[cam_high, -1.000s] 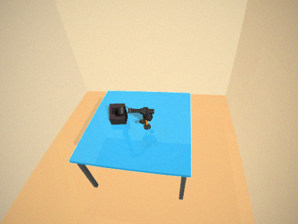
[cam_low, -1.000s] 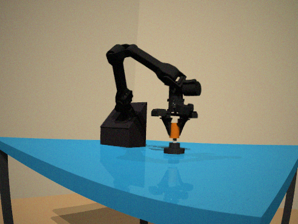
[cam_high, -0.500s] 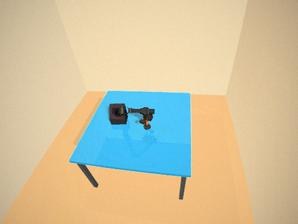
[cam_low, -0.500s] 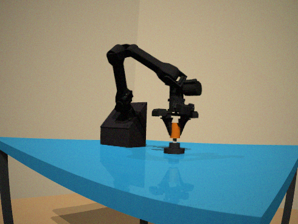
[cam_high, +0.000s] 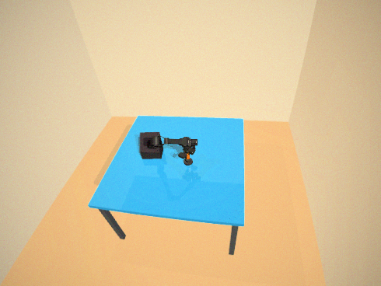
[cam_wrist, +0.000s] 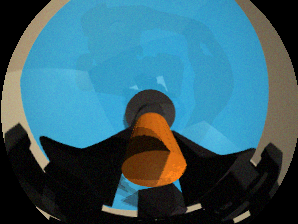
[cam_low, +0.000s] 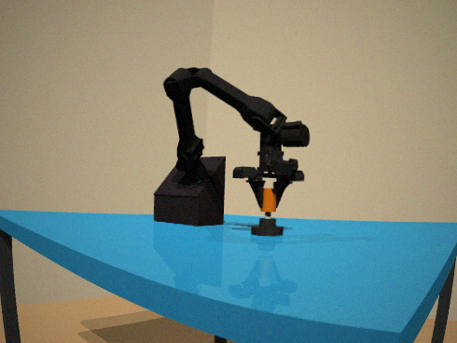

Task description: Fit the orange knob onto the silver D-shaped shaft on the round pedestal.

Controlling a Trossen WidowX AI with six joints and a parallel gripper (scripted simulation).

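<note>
My gripper tip is now 30 mm below the orange knob. Round my gripper tip: round pedestal: 40 mm below.
</note>
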